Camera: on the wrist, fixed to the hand. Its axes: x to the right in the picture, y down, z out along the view.
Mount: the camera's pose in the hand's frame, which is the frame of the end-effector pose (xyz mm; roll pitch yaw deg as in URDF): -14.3 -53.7 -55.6 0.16 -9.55 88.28
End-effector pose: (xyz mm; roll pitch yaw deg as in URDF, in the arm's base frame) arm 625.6 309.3 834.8 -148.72 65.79 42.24
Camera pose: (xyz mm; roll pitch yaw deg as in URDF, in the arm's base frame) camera 660.7 364.2 878.8 108.82 17.16 -85.43
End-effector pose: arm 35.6 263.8 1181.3 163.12 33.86 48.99
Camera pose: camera -9.4 315.0 1220.5 145.66 -5.13 -35.50
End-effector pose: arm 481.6 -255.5 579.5 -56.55 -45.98 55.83
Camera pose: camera 533.2 -314.8 579.1 -57.27 29.12 107.13
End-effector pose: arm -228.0 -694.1 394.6 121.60 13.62 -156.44
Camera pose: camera -181.5 -756.2 381.8 157.98 -46.43 130.95
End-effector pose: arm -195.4 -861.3 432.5 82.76 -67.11 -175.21
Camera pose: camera -241.2 -913.7 395.9 -91.11 -24.57 7.33
